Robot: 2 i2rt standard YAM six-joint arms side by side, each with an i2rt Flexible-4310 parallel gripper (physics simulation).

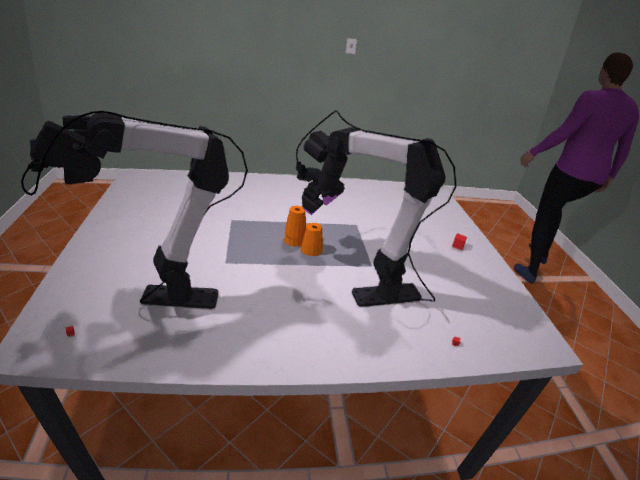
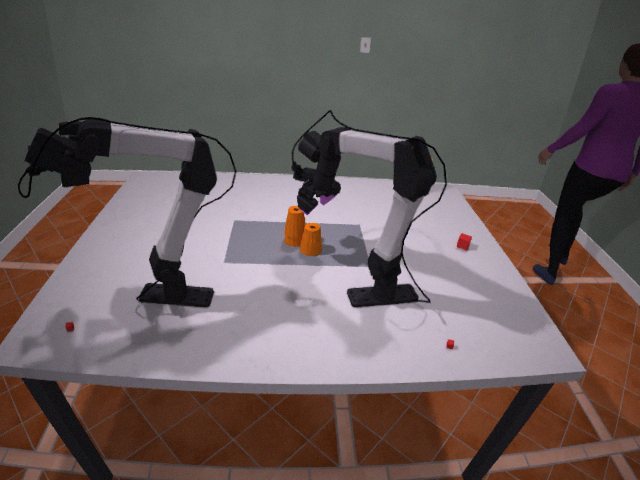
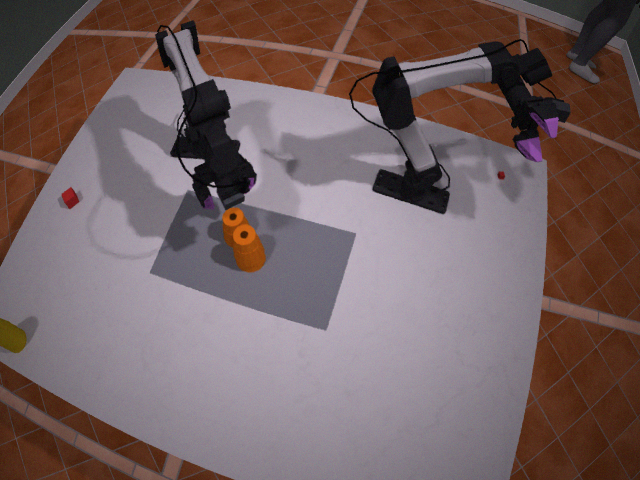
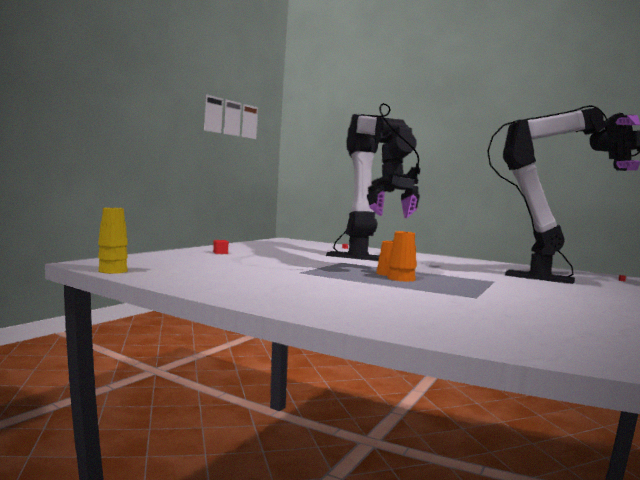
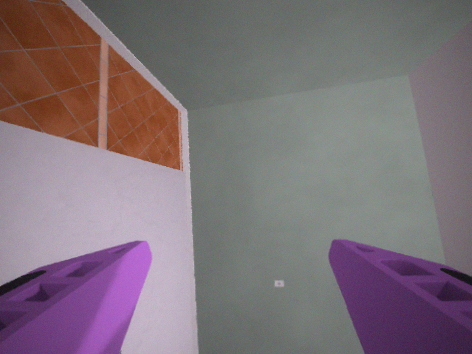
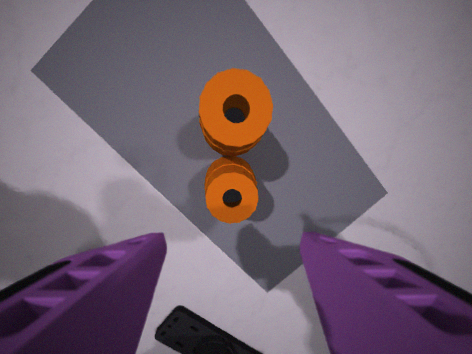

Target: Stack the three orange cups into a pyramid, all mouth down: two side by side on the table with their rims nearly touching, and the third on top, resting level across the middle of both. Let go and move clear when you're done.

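Frame: origin at the left arm's base, x ahead, y left, z up, level; millimetres.
Where they show: left gripper, fingertip midpoint: (image 3: 546, 150) (image 4: 638, 143) (image 5: 239, 248); right gripper, fingertip midpoint: (image 1: 317, 209) (image 2: 314, 209) (image 4: 393, 216) (image 6: 233, 240); left arm's base, link origin: (image 1: 180, 297) (image 2: 176, 296) (image 3: 411, 192) (image 4: 539, 278); right arm's base, link origin: (image 1: 386, 295) (image 2: 382, 296) (image 4: 357, 257) (image 6: 213, 344).
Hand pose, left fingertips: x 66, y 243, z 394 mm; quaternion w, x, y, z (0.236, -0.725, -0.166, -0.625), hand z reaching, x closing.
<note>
Things, the pixels of their top centre, and the offset from my left fingertips. Level surfaces: height alone.
- taller stack, top centre: (image 6: 237, 101) (image 3: 244, 236) (image 4: 405, 232) (image 1: 296, 208) (image 2: 295, 209) 249 mm ahead, 553 mm right, 274 mm down
- grey mat, surface height: 393 mm down
- single orange cup, top centre: (image 6: 235, 194) (image 3: 232, 218) (image 4: 391, 241) (image 1: 314, 226) (image 2: 312, 226) 203 mm ahead, 610 mm right, 307 mm down
- larger red cube, top centre: (image 3: 67, 194) (image 4: 221, 240) (image 2: 465, 237) (image 1: 461, 237) 271 mm ahead, 1156 mm right, 354 mm down
- table, surface height: 394 mm down
Two orange cups nested mouth down form a taller stack (image 1: 295, 225) (image 2: 294, 227) (image 3: 250, 254) (image 4: 402, 254) (image 6: 212, 107) on the grey mat (image 1: 248, 248) (image 3: 305, 289). A single orange cup (image 1: 312, 241) (image 2: 311, 241) (image 3: 228, 232) (image 4: 384, 259) (image 6: 231, 216) stands mouth down right beside it; their rims look close or touching. My right gripper (image 1: 318, 205) (image 2: 316, 205) (image 3: 230, 194) (image 4: 393, 213) (image 6: 233, 240) is open and empty above the cups, nearer the single one. My left gripper (image 3: 545, 146) (image 4: 628, 142) (image 5: 239, 248) is open and empty, raised far from the cups.
Yellow cups (image 3: 11, 336) (image 4: 112, 240) stand nested near a table corner. A larger red cube (image 1: 459, 241) (image 3: 70, 197) (image 4: 220, 246) and small red cubes (image 1: 455, 341) (image 1: 69, 330) lie on the table (image 1: 268, 361). A person in purple (image 1: 594, 134) (image 2: 604, 129) stands beyond the table.
</note>
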